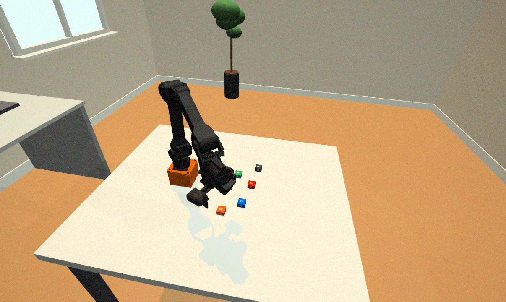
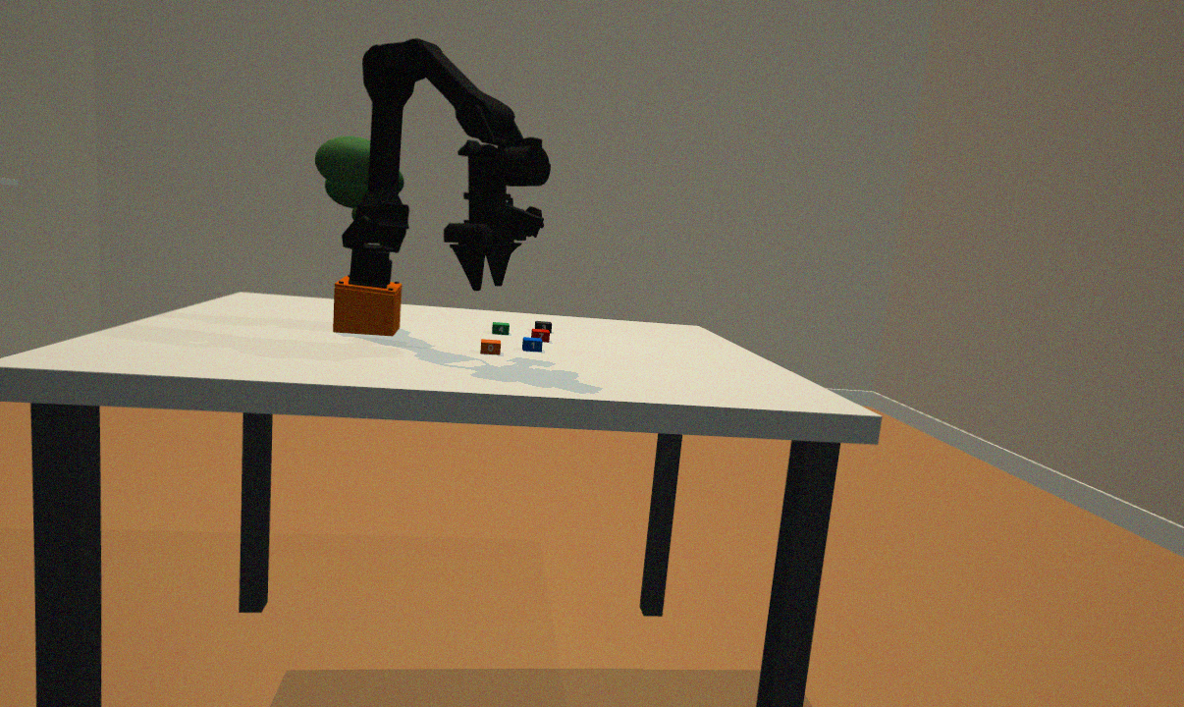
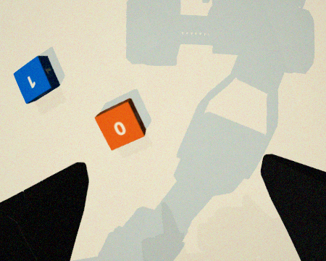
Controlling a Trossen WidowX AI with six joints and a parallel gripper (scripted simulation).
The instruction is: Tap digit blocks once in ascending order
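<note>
The orange block marked 0 lies 2 cm ahead of my gripper tip, 4 cm to the left of it and 10 cm below it. Round my gripper tip: green block marked 4: 7 cm ahead, 26 cm to the left, 10 cm below; then red block marked 7: 13 cm ahead, 19 cm to the left, 10 cm below; then blue block marked 1: 10 cm ahead, 8 cm to the left, 10 cm below.
</note>
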